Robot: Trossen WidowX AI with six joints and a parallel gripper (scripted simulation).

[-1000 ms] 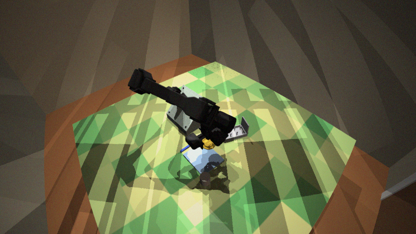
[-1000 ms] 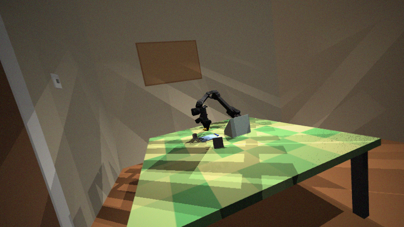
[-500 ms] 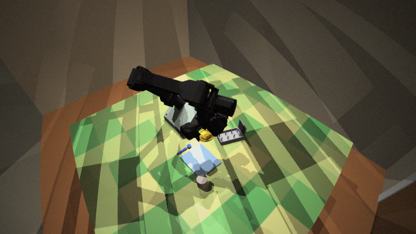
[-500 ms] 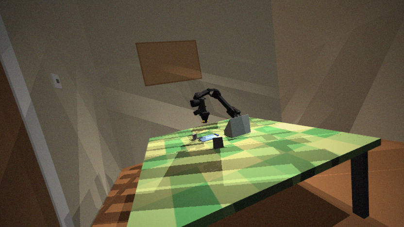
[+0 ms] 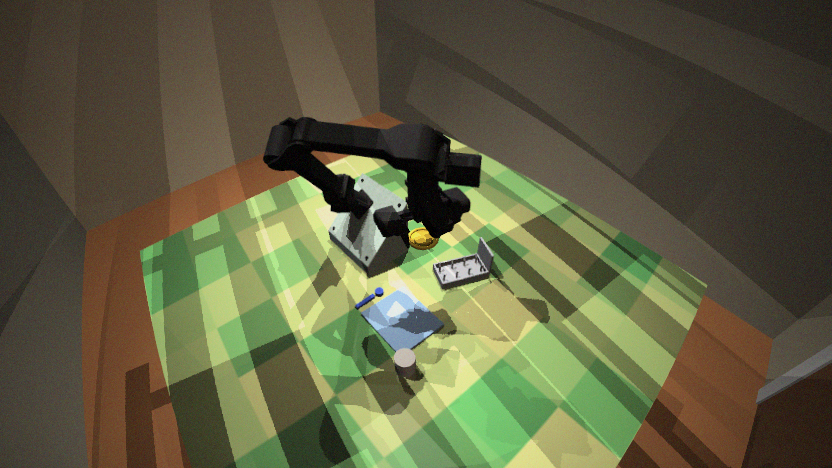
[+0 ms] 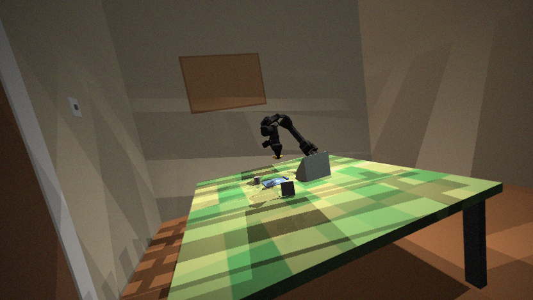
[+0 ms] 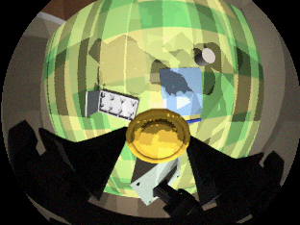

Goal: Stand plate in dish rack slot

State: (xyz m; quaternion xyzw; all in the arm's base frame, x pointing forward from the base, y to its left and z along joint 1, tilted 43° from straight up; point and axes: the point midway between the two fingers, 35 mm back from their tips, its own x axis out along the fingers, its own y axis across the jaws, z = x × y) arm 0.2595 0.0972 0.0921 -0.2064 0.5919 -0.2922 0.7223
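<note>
My gripper tip is 130 mm to the right of the grey dish rack and 160 mm above it. Round my gripper tip: yellow plate (10 mm above); then light blue mat (30 mm ahead, 80 mm to the right, 180 mm below); then blue spoon (60 mm behind, 110 mm to the right, 180 mm below).
</note>
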